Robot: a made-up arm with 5 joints.
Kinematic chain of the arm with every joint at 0, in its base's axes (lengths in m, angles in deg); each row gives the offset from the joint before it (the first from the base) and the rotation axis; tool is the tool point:
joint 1: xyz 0 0 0.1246 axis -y
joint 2: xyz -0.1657 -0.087 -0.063 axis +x
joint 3: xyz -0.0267 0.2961 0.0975 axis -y
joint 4: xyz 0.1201 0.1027 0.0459 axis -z
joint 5: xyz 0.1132 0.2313 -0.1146 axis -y
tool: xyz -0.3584 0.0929 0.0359
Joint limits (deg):
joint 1: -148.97..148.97
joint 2: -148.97..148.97
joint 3: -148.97..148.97
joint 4: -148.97..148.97
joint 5: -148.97..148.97
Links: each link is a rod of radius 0.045 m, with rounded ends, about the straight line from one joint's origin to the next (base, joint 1, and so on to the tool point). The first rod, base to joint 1, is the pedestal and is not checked.
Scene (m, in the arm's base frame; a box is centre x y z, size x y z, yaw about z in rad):
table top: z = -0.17
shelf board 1: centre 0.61 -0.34 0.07 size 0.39 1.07 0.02 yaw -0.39
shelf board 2: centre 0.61 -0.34 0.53 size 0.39 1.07 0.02 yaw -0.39
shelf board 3: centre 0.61 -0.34 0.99 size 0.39 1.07 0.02 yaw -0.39
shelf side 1: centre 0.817 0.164 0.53 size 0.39 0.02 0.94 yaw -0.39
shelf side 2: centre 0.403 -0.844 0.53 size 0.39 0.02 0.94 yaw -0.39
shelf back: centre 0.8 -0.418 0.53 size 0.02 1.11 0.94 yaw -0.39
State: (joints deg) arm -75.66 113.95 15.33 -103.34 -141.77
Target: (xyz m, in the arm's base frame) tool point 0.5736 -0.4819 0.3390
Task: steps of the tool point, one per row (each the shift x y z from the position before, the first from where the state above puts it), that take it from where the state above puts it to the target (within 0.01 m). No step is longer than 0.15 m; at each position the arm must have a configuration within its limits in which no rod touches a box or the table.
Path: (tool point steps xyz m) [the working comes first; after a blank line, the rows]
Joints at the target: -115.11 90.04 -7.59 -115.27 -107.59
Straight joint move there: touches shelf board 2.

1: -0.1101 0.0502 0.0180
2: -0.1123 0.0412 -0.0180
3: 0.0180 -0.0154 -0.0586
4: 0.0236 -0.0051 -0.0786
5: 0.0207 0.0123 -0.0920
6: 0.0081 0.0327 -0.0955
7: -0.0115 0.0510 -0.0871
8: 0.0799 -0.0404 0.0296
9: 0.0854 -0.0355 0.0118
10: 0.0862 -0.0317 -0.0094
11: 0.0814 -0.0293 -0.0320

